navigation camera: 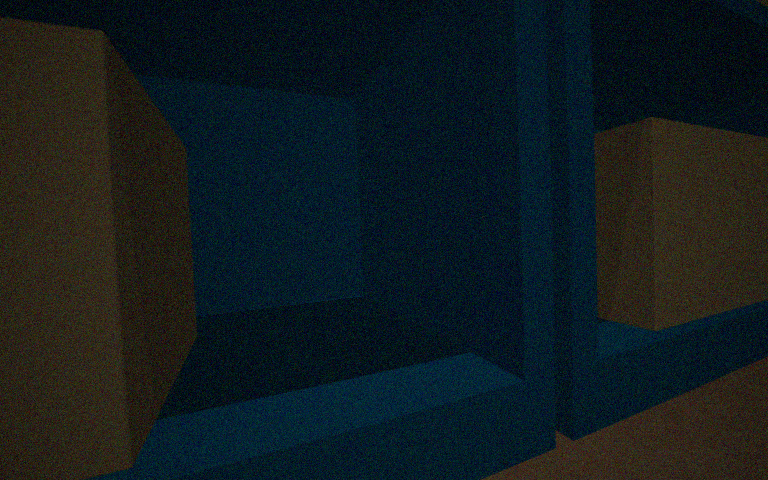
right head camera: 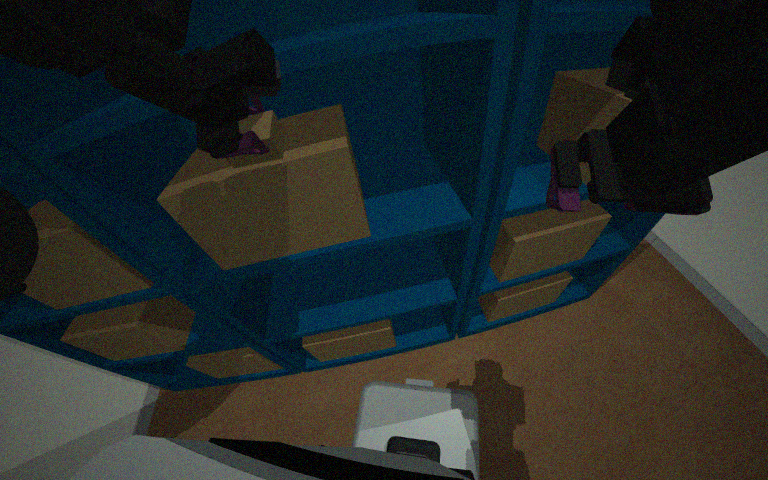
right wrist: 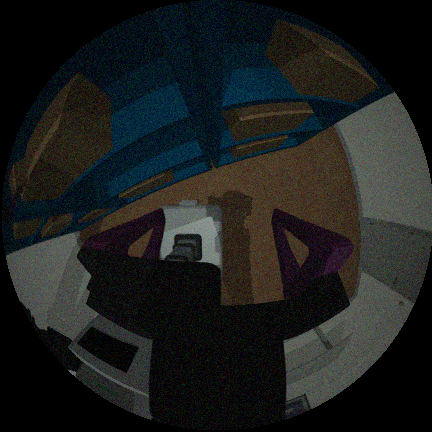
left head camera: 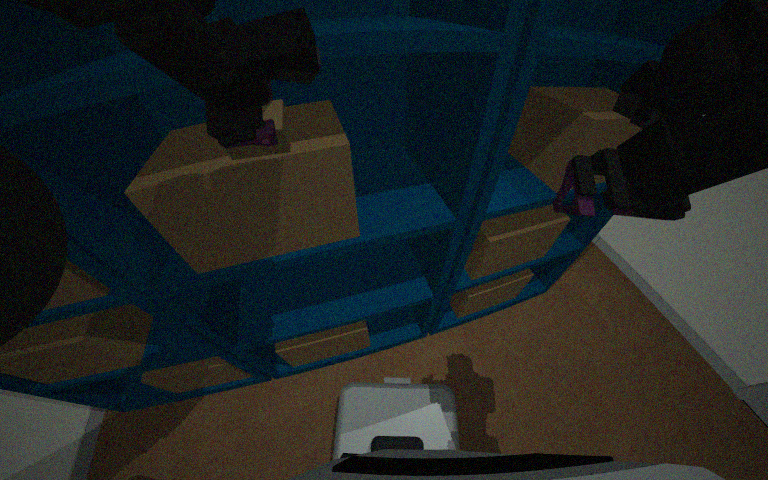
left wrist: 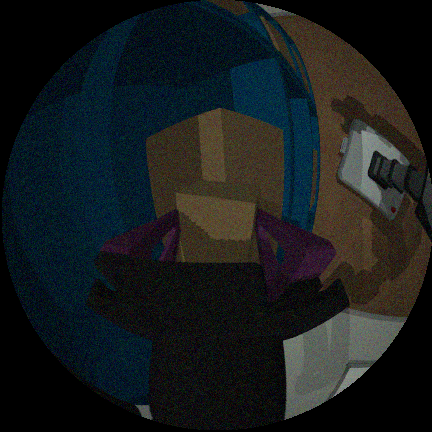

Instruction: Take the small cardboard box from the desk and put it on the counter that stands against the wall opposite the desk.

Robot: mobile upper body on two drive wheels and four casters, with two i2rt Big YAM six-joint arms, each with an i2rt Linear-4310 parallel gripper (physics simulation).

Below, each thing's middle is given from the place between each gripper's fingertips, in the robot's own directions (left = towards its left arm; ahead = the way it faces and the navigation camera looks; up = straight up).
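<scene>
My left hand is 10 mm above the brown cardboard box (right head camera: 266, 126) and 20 mm to the right of it.
My right gripper is now 6 cm below the brown cardboard box, 9 cm short of it and 48 cm to the right of it.
</scene>
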